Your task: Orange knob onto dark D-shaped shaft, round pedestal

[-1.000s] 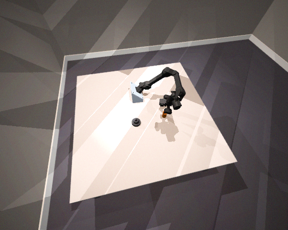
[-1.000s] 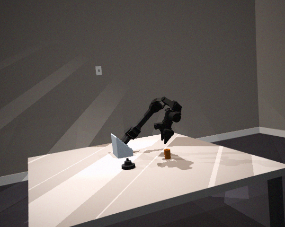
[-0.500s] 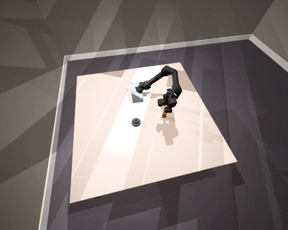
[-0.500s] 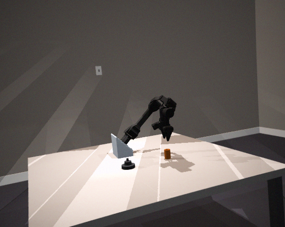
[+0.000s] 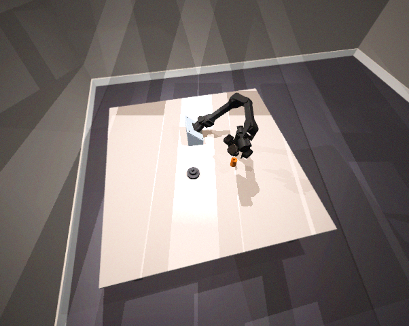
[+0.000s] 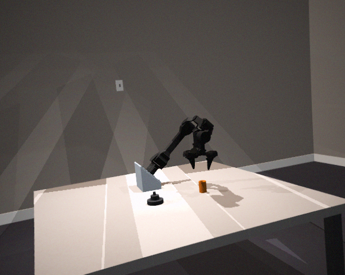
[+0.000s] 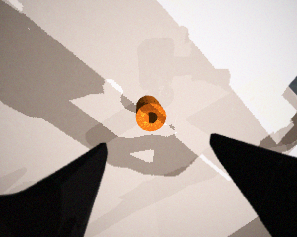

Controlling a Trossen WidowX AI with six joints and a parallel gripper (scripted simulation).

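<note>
Right now my gripper tip is 10 cm above the orange knob. The rest, counted from my gripper tip: dark round pedestal 28 cm to the right, 9 cm below.
</note>
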